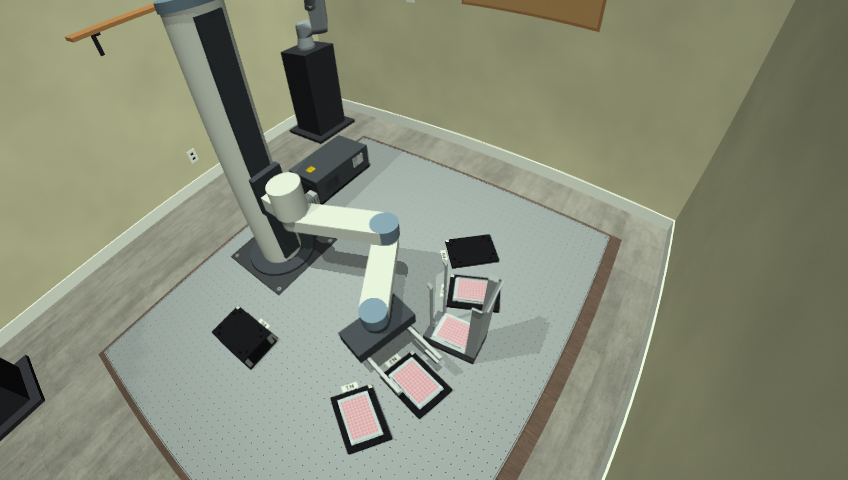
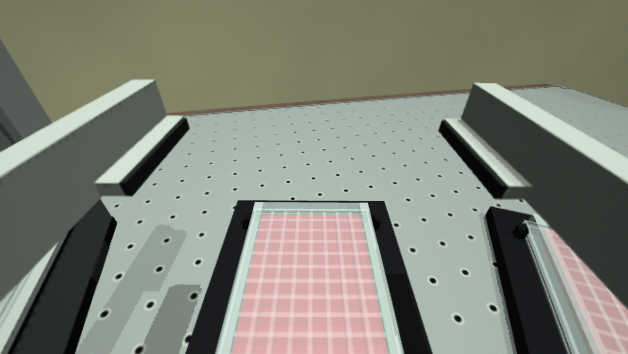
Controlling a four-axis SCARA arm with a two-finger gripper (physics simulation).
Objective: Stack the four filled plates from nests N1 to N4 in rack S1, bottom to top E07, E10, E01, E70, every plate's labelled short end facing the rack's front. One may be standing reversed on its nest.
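Seen in the pictures: gripper, fingertip midpoint: (image 1: 420, 376) (image 2: 314, 105); arm's base, link origin: (image 1: 283, 250).
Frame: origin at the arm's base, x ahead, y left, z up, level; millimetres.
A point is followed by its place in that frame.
Note:
My gripper (image 1: 420, 375) @(x 715, y -138, z 127 mm) (image 2: 314, 105) @(x 715, y -138, z 127 mm) is open and empty. It hangs above a filled pink-gridded plate (image 1: 416, 380) @(x 692, y -128, z 38 mm) (image 2: 310, 280) @(x 691, y -131, z 39 mm) on a black nest (image 1: 421, 411) @(x 750, y -189, z 25 mm) (image 2: 405, 305) @(x 672, y -181, z 25 mm), with one finger toward each long side. A second filled plate (image 1: 360, 416) @(x 632, y -294, z 38 mm) (image 2: 595, 285) @(x 652, y -287, z 35 mm) lies on the neighbouring nest (image 1: 368, 446) @(x 694, y -344, z 24 mm) (image 2: 530, 300) @(x 657, y -253, z 25 mm). The grey rack (image 1: 480, 321) @(x 784, y 5, z 255 mm) (image 2: 12, 95) @(x 773, y 4, z 123 mm) stands on the other side of the gripper and has a filled plate (image 1: 453, 331) @(x 701, y 41, z 66 mm) at its bottom. Another filled plate (image 1: 470, 290) @(x 663, y 207, z 35 mm) lies on a nest behind the rack. Plate codes cannot be read.
A bare black nest (image 1: 471, 251) @(x 583, y 354, z 25 mm) lies beyond the rack. Another black holder (image 1: 243, 336) @(x 214, y -334, z 73 mm) with raised blocks lies at the left. The robot column (image 1: 214, 118) @(x 44, y -61, z 599 mm) and a dark control box (image 1: 333, 166) @(x -51, y 363, z 128 mm) stand at the back. The rack's upright walls rise close beside the gripper.

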